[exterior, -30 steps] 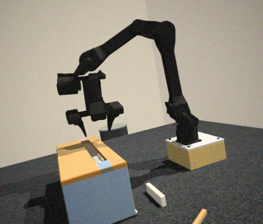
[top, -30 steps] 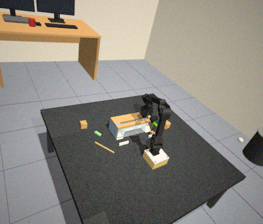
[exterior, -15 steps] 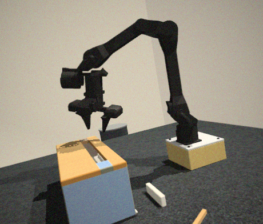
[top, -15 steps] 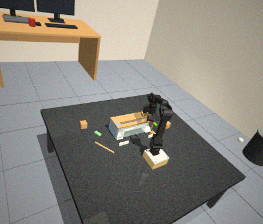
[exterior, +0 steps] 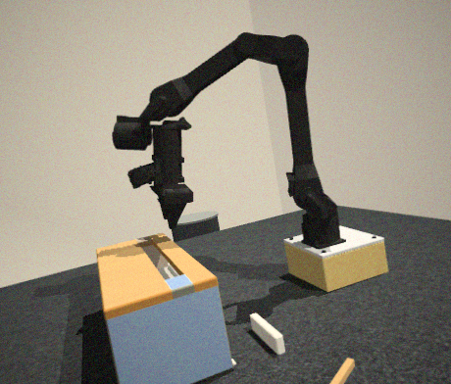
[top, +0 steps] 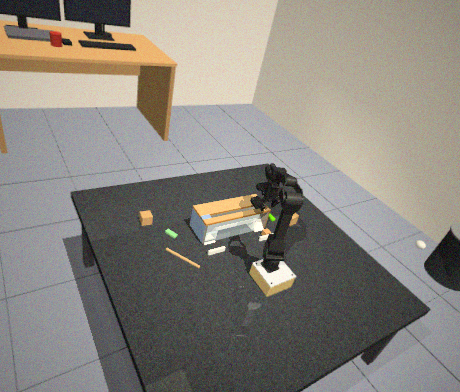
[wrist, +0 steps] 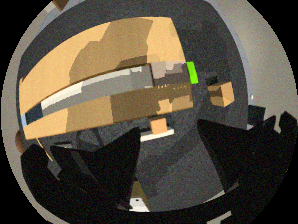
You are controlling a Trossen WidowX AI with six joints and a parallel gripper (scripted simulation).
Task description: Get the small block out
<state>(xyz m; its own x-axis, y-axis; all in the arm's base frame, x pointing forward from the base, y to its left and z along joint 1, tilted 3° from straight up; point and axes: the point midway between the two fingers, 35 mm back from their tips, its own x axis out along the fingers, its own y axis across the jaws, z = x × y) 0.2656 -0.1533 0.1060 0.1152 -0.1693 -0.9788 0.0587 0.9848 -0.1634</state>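
My gripper tip is 4 cm past the tan block, 1 cm to the left of it and 14 cm above it. The rest, counted from my gripper tip: box (5 cm ahead, 15 cm to the left, 9 cm below); then wooden stick (3 cm behind, 46 cm to the left, 15 cm below).
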